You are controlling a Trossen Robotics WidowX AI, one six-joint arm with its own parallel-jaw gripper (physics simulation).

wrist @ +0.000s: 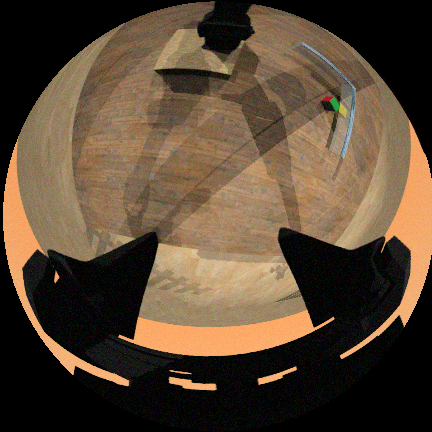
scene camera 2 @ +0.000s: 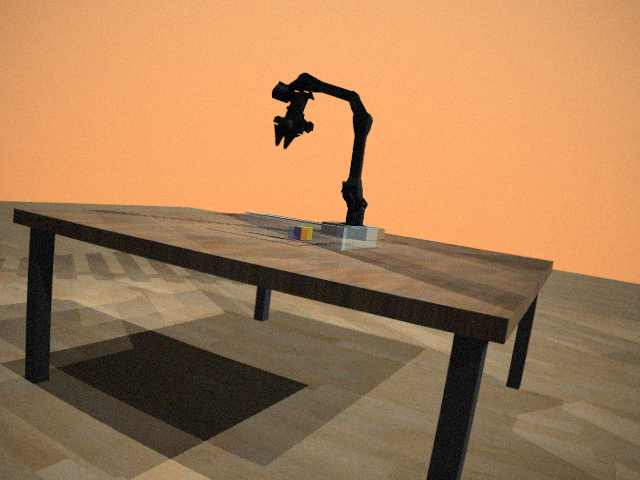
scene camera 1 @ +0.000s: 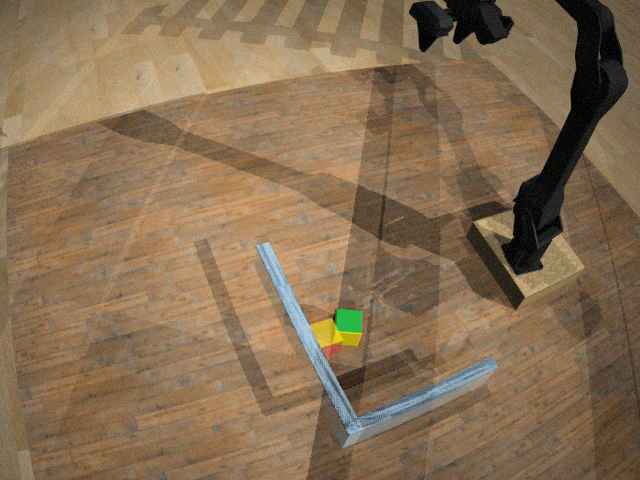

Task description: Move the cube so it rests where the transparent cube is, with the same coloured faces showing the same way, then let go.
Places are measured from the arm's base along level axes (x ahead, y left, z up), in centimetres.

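Pixels of known places: gripper, fingertip midpoint: [wrist: 218, 236] [scene camera 2: 280, 147] [scene camera 1: 439, 46]; arm's base at its link origin: [wrist: 220, 43] [scene camera 2: 354, 225] [scene camera 1: 522, 257].
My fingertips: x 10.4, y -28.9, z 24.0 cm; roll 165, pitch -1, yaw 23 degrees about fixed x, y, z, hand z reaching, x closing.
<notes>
Ahead of a thing's pixels: the offset from my fingertips to its top centre.
The solid cube @(dz -24.1, dx +23.1, dy +33.8 cm) [scene camera 1: 348, 321] [wrist: 334, 104] sits on the table inside the corner of a low L-shaped wall. Its top is green. A yellow side shows in scene camera 1, and red and dark sides show in the wrist view. The transparent cube @(dz -24.1, dx +27.0, dy +35.1 cm) [scene camera 1: 325, 332] [wrist: 343, 110] has a yellow top and a reddish side. It is right beside the solid cube, close to the wall and turned differently. In scene camera 2 the cubes overlap as a small coloured patch, too small to tell apart. My gripper [scene camera 1: 440, 46] [scene camera 2: 281, 146] [wrist: 218, 236] is open and empty, high above the table and far from both cubes.
The see-through wall [scene camera 1: 289, 299] [wrist: 354, 100] with a pale blue top edge stands along two sides of the cubes' area. The arm's base block [scene camera 1: 553, 266] [wrist: 177, 52] stands on the wooden table [scene camera 1: 129, 310] [scene camera 2: 361, 291]. Shadows cross the table top.
</notes>
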